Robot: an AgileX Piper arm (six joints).
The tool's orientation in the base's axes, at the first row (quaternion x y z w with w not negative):
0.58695 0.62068 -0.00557 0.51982
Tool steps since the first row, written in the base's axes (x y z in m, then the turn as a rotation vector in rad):
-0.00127 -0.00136 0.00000 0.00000 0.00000 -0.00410
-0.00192 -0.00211 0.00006 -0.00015 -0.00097 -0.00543
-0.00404 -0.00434 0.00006 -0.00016 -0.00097 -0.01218
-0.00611 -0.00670 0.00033 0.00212 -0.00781 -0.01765
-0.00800 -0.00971 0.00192 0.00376 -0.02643 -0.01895
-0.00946 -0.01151 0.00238 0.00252 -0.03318 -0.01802
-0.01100 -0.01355 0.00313 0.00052 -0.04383 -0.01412
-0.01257 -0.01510 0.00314 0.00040 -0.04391 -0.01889
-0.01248 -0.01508 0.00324 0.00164 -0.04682 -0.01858
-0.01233 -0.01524 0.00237 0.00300 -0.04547 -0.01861
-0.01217 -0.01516 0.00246 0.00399 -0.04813 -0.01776
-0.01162 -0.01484 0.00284 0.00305 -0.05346 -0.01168
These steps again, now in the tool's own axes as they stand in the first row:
-0.00127 -0.00136 0.00003 0.00267 -0.00247 0.00188
-0.00200 -0.00203 0.00005 0.00280 -0.00369 0.00300
-0.00410 -0.00428 0.00007 0.00720 -0.00777 0.00609
-0.00646 -0.00637 0.00008 0.00635 -0.01152 0.01428
-0.01011 -0.00774 0.00000 -0.00589 -0.01689 0.02742
-0.01204 -0.00909 -0.00003 -0.01166 -0.01934 0.03037
-0.01436 -0.01040 -0.00010 -0.02236 -0.02176 0.03387
-0.01585 -0.01203 -0.00015 -0.01933 -0.02475 0.03603
-0.01588 -0.01190 -0.00015 -0.02136 -0.02456 0.03848
-0.01539 -0.01236 0.00044 -0.02005 -0.02316 0.03853
-0.01535 -0.01217 0.00045 -0.02230 -0.02275 0.04041
-0.01524 -0.01143 0.00043 -0.03033 -0.02143 0.04031

